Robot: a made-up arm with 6 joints. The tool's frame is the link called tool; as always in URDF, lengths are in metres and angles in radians.
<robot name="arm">
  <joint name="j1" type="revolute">
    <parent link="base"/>
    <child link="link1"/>
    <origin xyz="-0.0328 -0.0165 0.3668" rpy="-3.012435 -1.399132 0"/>
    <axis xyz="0 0 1"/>
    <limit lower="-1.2" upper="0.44"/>
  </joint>
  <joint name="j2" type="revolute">
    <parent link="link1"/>
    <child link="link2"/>
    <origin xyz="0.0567 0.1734 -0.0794" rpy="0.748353 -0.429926 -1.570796"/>
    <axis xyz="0 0 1"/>
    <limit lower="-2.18" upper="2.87"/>
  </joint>
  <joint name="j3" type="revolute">
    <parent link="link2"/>
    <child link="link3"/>
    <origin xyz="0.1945 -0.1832 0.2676" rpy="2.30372 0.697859 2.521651"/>
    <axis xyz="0 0 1"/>
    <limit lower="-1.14" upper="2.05"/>
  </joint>
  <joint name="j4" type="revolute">
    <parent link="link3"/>
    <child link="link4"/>
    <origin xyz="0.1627 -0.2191 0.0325" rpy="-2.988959 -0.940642 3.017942"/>
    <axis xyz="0 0 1"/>
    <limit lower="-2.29" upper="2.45"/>
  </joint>
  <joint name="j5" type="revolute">
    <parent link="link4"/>
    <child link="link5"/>
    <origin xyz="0.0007 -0.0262 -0.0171" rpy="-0.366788 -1.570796 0"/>
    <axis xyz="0 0 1"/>
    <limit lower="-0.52" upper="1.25"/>
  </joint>
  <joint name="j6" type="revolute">
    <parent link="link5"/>
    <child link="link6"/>
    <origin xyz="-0.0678 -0.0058 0.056" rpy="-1.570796 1.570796 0"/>
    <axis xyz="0 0 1"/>
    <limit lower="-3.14" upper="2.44"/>
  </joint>
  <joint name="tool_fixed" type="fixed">
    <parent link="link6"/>
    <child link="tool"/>
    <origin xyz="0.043 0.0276 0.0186" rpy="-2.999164 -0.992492 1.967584"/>
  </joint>
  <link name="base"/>
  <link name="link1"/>
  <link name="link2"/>
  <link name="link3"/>
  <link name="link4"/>
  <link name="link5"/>
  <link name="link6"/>
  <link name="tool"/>
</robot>
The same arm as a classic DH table. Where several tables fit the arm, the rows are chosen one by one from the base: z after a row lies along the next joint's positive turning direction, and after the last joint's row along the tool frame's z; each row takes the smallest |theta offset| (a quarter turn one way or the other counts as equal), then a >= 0, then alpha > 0; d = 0 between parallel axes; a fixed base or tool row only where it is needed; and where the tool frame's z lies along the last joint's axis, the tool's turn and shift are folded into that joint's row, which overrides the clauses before.
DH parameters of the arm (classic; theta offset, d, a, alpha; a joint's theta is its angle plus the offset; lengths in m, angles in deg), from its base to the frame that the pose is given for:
base (fixed): -82.49 0.3608 0.0121 -99.75
j1: -22.9 -0.1318 0.1814 -48.23
j2: -31.59 0.3539 -0.2472 120.84
j3: 45.24 0.0443 -0.2291 -125.62
j4: -14.69 -0.1995 -0.0242 -90
j5: 90 0.046 0.0678 90
j6: -57.55 0.0129 0.0511 -122.76
tool (fixed): -84.71 0.0003 0 0
Joint limits (deg, base to tool): -68.75..25.21 -124.9..164.44 -65.32..117.46 -131.21..140.37 -29.79..71.62 -179.91..139.8

